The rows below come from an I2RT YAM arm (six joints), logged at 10 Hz.
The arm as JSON. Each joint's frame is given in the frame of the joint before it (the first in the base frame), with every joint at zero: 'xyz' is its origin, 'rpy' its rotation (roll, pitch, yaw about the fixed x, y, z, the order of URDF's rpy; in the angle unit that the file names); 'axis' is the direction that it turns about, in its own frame. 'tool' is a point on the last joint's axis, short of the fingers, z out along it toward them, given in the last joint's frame.
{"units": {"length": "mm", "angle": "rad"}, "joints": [
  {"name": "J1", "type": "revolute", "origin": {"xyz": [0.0, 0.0, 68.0], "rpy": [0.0, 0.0, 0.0]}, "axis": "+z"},
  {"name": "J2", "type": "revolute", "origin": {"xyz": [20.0, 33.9, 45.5], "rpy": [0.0, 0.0, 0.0]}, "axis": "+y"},
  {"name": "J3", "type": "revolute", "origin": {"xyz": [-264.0, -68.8, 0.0], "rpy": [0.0, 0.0, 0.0]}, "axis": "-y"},
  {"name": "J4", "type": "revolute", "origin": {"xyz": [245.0, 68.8, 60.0], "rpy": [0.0, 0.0, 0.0]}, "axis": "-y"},
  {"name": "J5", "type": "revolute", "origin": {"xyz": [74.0, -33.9, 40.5], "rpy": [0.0, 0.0, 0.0]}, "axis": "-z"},
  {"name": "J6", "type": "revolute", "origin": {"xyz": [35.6, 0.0, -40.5], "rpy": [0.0, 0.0, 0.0]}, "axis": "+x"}
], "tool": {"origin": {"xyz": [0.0, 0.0, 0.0], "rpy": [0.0, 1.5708, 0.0]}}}
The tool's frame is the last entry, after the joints.
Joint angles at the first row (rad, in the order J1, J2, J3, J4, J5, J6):
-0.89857, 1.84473, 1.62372, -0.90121, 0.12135, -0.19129
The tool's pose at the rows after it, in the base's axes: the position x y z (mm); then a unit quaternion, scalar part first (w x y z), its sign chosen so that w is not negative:
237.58 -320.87 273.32 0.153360 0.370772 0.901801 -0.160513
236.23 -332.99 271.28 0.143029 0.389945 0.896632 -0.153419
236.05 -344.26 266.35 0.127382 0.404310 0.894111 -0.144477
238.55 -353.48 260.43 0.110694 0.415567 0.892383 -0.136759
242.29 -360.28 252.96 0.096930 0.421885 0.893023 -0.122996
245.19 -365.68 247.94 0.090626 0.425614 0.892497 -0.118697
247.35 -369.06 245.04 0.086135 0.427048 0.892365 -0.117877
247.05 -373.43 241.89 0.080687 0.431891 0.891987 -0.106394
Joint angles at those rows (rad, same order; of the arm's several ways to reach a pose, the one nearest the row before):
-0.92296, 1.88358, 1.67471, -0.92899, 0.11796, -0.16877
-0.94365, 1.93056, 1.73440, -0.96740, 0.11637, -0.14725
-0.95982, 1.98350, 1.79470, -1.01147, 0.11668, -0.13236
-0.96698, 2.03790, 1.85542, -1.05548, 0.12207, -0.11587
-0.96947, 2.08856, 1.90687, -1.09521, 0.11362, -0.10361
-0.97100, 2.12268, 1.94123, -1.11115, 0.11325, -0.09691
-0.97101, 2.14494, 1.96539, -1.12186, 0.11675, -0.09415
-0.97824, 2.17130, 1.99715, -1.14851, 0.10193, -0.08912

